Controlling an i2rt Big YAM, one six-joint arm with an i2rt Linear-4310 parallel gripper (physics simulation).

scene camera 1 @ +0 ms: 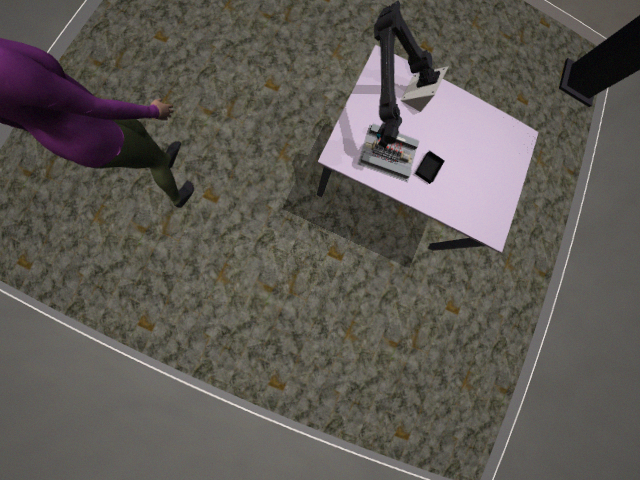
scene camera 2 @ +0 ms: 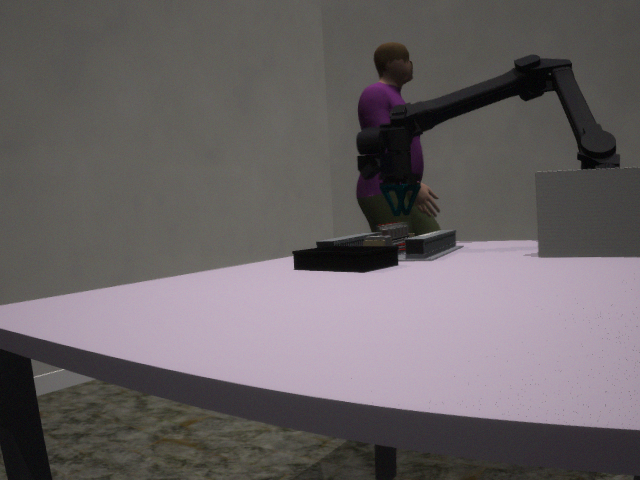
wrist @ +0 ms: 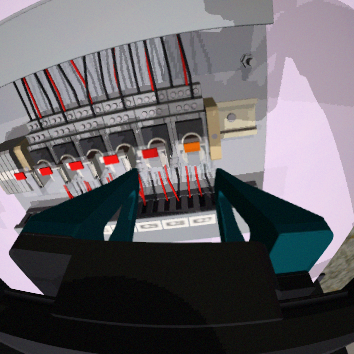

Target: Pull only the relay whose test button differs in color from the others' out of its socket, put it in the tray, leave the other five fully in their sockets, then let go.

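Places are measured from the arm's base along level axes (x up, y right, z ahead), in metres.
Where they show: gripper, fingertip midpoint: (scene camera 2: 401,215) (wrist: 176,176); arm's base at its link origin: (scene camera 1: 428,80) (scene camera 2: 605,202).
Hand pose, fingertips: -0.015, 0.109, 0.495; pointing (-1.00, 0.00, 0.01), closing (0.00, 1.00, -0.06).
Observation:
Things, the pixels of their top centre, and the offset from my fingertips, as dx, dy, dz.
- relay with an orange test button, top centre: (wrist: 193,157) (scene camera 2: 402,221) -0.015, +0.011, +0.004
- tan end clamp at its top centre: (wrist: 214,135) -0.044, +0.029, +0.006
- black tray at its top centre: (scene camera 2: 345,248) (scene camera 1: 431,166) -0.049, -0.335, -0.031
The relay with an orange test button (wrist: 192,146) stands in its socket at the right end of the row in the wrist view, beside a tan end clamp (wrist: 213,130). The other relays have red buttons, the nearest one (wrist: 150,153) beside it, and stand in line to the left. My gripper (wrist: 176,176) (scene camera 2: 401,213) is partly open and empty, above the relay row. In the wrist view its teal fingertips lie below the orange-button relay and its red neighbour. The black tray (scene camera 1: 423,179) (scene camera 2: 330,260) stands beside the relay panel, with no relay visible in it.
Grey wire ducts (scene camera 1: 387,169) (scene camera 2: 431,243) (wrist: 75,55) flank the relay row, with red and black wires running to it. The arm's base stands on a pale block (scene camera 2: 586,211) at the table's far side. A person in purple (scene camera 1: 67,118) (scene camera 2: 369,105) stands beyond the table.

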